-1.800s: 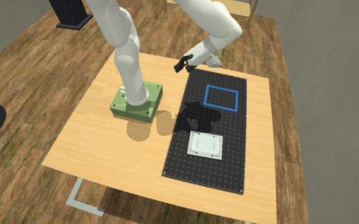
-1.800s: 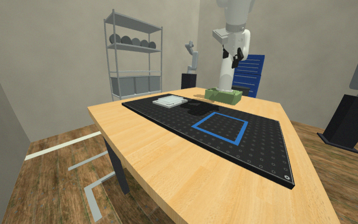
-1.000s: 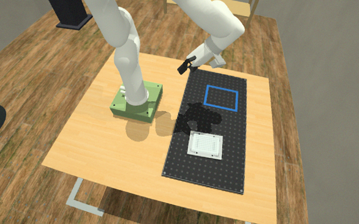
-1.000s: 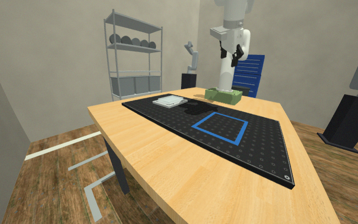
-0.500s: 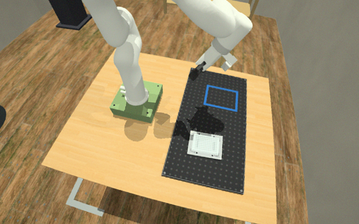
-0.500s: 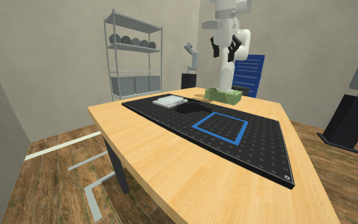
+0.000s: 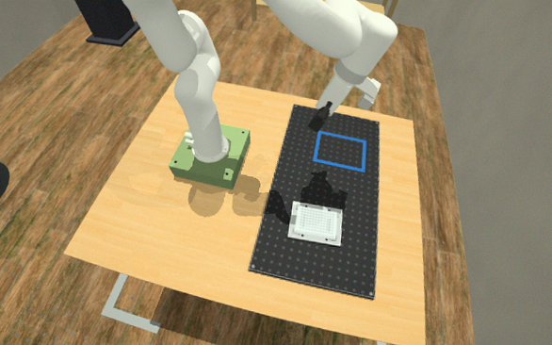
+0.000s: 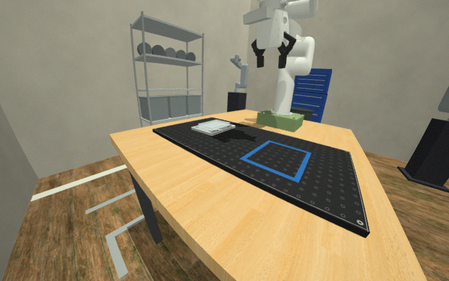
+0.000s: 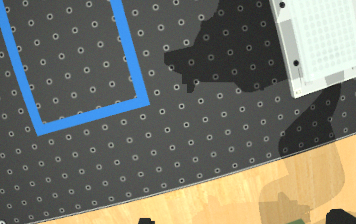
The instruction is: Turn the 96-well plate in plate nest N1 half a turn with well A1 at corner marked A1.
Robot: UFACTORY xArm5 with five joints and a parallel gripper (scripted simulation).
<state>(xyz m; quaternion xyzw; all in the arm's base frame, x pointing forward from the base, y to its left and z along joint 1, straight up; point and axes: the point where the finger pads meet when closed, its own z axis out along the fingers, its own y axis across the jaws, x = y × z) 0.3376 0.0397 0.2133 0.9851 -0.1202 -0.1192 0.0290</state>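
Right now my hand is 7 cm short of the white 96-well plate, 20 cm to the left of it and 25 cm above it. Also, from my hand: plate nest N1: 7 cm ahead, 20 cm to the right, 26 cm below.
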